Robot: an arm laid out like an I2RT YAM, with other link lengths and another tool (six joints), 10 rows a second.
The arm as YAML. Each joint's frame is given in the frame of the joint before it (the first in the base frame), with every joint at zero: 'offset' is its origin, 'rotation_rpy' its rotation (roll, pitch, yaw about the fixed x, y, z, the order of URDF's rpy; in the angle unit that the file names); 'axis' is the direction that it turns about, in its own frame. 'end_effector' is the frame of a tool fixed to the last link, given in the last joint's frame.
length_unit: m
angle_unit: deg
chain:
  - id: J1
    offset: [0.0, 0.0, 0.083]
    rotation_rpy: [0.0, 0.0, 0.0]
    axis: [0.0, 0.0, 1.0]
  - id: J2
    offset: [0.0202, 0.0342, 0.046]
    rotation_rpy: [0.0, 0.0, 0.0]
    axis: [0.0, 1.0, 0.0]
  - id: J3
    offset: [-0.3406, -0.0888, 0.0]
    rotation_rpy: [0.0, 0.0, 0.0]
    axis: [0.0, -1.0, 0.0]
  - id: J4
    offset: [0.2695, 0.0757, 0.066]
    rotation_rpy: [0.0, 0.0, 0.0]
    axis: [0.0, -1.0, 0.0]
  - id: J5
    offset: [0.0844, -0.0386, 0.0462]
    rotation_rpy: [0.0, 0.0, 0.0]
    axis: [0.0, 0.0, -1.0]
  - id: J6
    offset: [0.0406, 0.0, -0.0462]
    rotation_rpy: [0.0, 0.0, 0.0]
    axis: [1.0, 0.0, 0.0]
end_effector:
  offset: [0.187, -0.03, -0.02]
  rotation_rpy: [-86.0, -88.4, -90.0]
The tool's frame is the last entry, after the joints.
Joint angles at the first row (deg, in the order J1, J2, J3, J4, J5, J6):
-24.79 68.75 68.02 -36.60 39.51 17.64
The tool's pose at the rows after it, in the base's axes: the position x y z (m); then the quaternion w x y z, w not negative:
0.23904 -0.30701 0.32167 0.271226 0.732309 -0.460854 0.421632
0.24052 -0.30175 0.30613 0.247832 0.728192 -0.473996 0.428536
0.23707 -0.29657 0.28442 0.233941 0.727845 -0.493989 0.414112
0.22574 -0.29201 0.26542 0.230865 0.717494 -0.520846 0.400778
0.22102 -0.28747 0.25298 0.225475 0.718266 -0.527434 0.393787
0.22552 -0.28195 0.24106 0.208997 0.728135 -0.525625 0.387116
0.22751 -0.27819 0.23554 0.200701 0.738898 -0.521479 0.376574
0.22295 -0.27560 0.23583 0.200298 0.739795 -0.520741 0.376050
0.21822 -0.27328 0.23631 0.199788 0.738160 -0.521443 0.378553
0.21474 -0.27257 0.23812 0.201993 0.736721 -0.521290 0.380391
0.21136 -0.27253 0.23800 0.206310 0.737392 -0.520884 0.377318
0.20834 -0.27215 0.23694 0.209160 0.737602 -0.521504 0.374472
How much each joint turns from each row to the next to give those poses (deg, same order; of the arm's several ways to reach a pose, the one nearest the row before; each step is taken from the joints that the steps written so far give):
-1.37 -0.14 -1.59 0.65 -2.89 2.99
-0.36 -0.92 -2.61 1.43 -2.13 2.57
-0.11 0.44 -1.67 -1.03 -0.71 3.49
-0.02 -0.20 -2.13 -1.07 0.89 4.18
0.02 -0.49 -1.80 -0.03 -0.39 1.25
0.00 0.29 -0.92 0.15 -2.15 0.27
-0.01 0.56 0.37 -1.13 -1.35 -0.31
0.01 -0.92 -0.39 -0.58 -0.09 -0.10
-0.01 -1.14 -0.65 -0.19 0.01 0.10
0.01 -0.72 -0.24 -0.21 0.28 -0.09
0.00 -0.19 -0.10 -0.43 0.44 -0.16
0.00 -0.19 -0.21 -0.33 0.31 0.03

